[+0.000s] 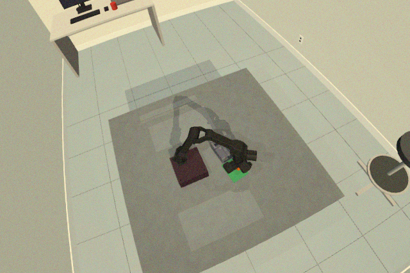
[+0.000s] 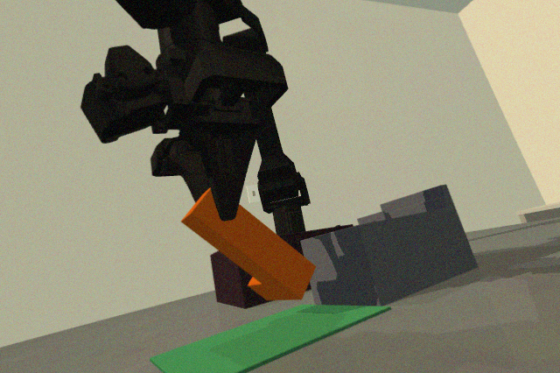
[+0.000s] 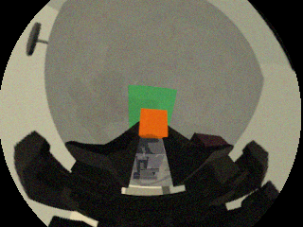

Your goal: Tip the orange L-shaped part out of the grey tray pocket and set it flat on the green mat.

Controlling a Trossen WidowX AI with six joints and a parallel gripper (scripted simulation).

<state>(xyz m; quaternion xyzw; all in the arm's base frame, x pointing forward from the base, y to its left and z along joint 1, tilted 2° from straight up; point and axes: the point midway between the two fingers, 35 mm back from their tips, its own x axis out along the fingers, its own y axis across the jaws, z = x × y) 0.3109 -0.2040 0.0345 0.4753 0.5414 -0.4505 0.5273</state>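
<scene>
The orange L-shaped part is 30 mm to the left of my gripper tip, 30 mm below it and 20 mm behind it. Round my gripper tip: green mat: 100 mm below, 20 mm to the left, 10 mm behind.
</scene>
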